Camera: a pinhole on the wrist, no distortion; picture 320 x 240 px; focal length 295.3 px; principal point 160.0 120.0 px. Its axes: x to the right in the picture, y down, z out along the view. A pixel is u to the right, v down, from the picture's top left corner.
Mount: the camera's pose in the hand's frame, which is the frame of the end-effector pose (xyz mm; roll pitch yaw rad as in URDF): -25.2 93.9 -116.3 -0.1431 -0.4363 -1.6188
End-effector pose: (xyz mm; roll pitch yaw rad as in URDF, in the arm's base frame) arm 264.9 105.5 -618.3 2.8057 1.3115 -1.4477
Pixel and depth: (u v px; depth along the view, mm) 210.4 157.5 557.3
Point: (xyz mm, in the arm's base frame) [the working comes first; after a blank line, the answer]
In the camera's frame: 95.1 70.8 557.3

-118.9 331.9 -825.9
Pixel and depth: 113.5 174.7 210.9
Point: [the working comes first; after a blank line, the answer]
In the camera's frame: -33.2 39.1 210.9

57.5 50.4 -661.3
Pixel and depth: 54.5 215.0 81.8
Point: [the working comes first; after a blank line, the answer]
In the camera's frame: -29.2 26.3 81.8

155.4 -14.5 -606.1
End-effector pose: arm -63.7 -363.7 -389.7 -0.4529 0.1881 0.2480
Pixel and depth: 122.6 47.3 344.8
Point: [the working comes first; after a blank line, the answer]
In the camera's frame: -43.7 -84.9 344.8

-187.2 -47.6 -338.5
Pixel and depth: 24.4 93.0 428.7
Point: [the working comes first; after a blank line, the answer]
In the camera's frame: -196.9 -39.2 428.7

-175.2 113.6 -418.9
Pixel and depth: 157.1 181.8 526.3
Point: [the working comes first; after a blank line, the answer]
In the camera's frame: -5.2 110.1 526.3

25.3 93.1 -251.8
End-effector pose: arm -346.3 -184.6 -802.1 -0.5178 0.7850 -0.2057
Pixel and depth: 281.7 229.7 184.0
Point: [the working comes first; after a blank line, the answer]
In the camera's frame: 75.8 68.4 184.0

-263.6 -82.5 -839.2
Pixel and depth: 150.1 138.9 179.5
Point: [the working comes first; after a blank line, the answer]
In the camera's frame: -6.0 11.5 179.5

-335.3 -13.8 -848.3
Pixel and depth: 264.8 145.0 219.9
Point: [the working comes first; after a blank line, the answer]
In the camera's frame: 78.0 18.6 219.9

-268.7 -45.3 -790.6
